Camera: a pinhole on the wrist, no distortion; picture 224 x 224 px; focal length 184.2 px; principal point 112.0 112.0 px. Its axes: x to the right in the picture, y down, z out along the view. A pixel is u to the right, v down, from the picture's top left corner.
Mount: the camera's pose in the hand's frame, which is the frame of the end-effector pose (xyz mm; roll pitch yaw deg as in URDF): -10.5 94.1 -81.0 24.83 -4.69 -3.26
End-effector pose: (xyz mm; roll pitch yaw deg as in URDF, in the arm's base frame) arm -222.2 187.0 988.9 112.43 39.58 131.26
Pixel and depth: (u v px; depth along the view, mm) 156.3 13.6 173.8
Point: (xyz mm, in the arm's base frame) -187.1 166.7 922.9
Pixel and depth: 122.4 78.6 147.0
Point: -178.9 200.6 993.6
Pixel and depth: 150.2 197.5 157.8
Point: -154.4 296.9 1022.4
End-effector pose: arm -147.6 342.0 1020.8 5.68 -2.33 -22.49
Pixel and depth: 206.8 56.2 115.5
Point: -110.6 337.1 1037.0
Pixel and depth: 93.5 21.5 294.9
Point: -282.3 214.3 1124.2
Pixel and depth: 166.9 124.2 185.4
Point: -120.9 347.7 1120.2
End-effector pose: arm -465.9 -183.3 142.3 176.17 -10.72 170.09
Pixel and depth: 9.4 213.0 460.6
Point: -214.2 -50.1 -317.2
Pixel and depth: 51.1 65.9 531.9
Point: -333.9 -424.6 -241.5
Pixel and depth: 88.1 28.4 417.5
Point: -442.9 -424.2 -102.9
